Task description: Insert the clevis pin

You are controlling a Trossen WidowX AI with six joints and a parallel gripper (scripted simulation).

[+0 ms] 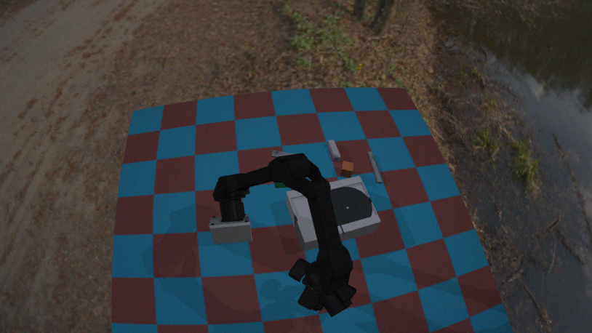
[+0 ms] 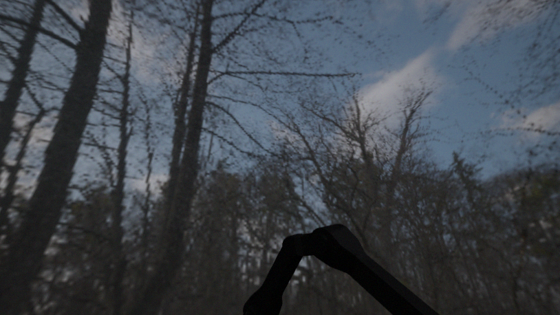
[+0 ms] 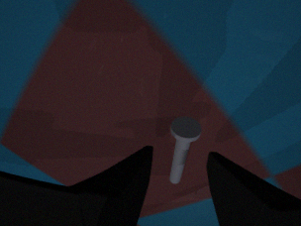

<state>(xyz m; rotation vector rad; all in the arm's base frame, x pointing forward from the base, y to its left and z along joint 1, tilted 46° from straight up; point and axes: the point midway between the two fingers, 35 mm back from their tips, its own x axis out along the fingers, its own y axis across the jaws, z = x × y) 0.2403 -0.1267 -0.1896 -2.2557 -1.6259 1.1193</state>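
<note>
Now: gripper tip 10 mm to the right of the steel clevis pin. From my gripper tip the other things lie so: steel tray 240 mm to the left, 50 mm ahead, 30 mm above; then flat green piece 400 mm to the left, 70 mm behind, 10 mm below; then dark round disc 240 mm to the left, 100 mm ahead, 50 mm above.
</note>
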